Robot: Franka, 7 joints.
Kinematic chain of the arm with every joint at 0, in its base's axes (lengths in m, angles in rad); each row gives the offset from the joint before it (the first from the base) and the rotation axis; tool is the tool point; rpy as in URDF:
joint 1: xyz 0 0 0.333 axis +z
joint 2: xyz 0 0 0 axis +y
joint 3: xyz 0 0 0.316 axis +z
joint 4: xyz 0.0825 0 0 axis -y
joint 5: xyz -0.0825 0 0.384 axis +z
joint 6: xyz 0 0 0 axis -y
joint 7: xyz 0.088 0 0 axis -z
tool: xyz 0 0 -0.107 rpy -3.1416 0 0
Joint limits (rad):
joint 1: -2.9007..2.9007
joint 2: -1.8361..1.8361
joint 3: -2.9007..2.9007
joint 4: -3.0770..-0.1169
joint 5: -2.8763..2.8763
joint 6: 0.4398..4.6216
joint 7: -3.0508..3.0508
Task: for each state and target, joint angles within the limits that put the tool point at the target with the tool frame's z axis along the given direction. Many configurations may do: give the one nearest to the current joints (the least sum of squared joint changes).
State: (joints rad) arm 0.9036 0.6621 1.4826 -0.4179 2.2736 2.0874 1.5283
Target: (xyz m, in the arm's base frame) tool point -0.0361 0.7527 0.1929 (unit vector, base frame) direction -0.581 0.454 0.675
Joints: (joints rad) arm 0.9776 1.3353 0.8533 -1.2683 1.7338 1.7585 1.5283
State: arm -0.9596 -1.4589 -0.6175 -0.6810 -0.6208 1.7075 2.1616
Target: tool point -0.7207 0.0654 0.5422 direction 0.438 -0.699 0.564
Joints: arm -0.3836 -1.7341 -0.5125 -0.6424 -0.2094 1.3438 2.1616
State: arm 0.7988 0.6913 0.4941 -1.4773 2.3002 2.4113 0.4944
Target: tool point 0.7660 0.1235 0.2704 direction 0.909 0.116 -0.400
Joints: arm 0.4064 1.0569 -0.2657 -0.9304 2.2728 3.1923 0.4944
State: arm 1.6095 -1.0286 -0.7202 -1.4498 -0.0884 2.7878 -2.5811
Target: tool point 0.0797 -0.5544 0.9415 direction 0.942 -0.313 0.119
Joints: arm 0.9927 -0.8971 -1.0219 -0.8235 -0.3720 2.2307 -2.5811
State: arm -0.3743 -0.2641 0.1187 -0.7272 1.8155 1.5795 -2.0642
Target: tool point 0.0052 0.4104 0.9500 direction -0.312 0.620 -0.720
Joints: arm -0.5885 -0.5816 0.7850 -0.9044 1.6069 1.0736 -2.0642
